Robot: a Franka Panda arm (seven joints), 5 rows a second.
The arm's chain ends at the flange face. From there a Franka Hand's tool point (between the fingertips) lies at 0.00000 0.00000 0.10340 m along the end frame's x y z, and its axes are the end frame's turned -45 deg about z.
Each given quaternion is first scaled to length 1.
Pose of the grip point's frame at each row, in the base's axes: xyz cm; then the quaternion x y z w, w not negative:
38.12 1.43 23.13 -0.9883 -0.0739 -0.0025 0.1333
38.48 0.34 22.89 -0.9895 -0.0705 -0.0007 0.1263
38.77 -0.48 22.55 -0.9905 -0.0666 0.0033 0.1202
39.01 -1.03 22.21 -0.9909 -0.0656 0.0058 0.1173
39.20 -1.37 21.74 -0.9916 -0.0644 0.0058 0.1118
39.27 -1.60 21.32 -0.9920 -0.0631 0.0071 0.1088
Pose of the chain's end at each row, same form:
38.27 -1.30 33.10 -0.9414 0.3099 0.0487 0.1241
38.65 -2.25 32.90 -0.9411 0.3135 0.0477 0.1170
39.00 -2.94 32.59 -0.9406 0.3175 0.0490 0.1098
39.29 -3.43 32.26 -0.9406 0.3186 0.0502 0.1062
39.47 -3.65 31.82 -0.9408 0.3200 0.0481 0.1011
39.56 -3.82 31.41 -0.9407 0.3213 0.0482 0.0978

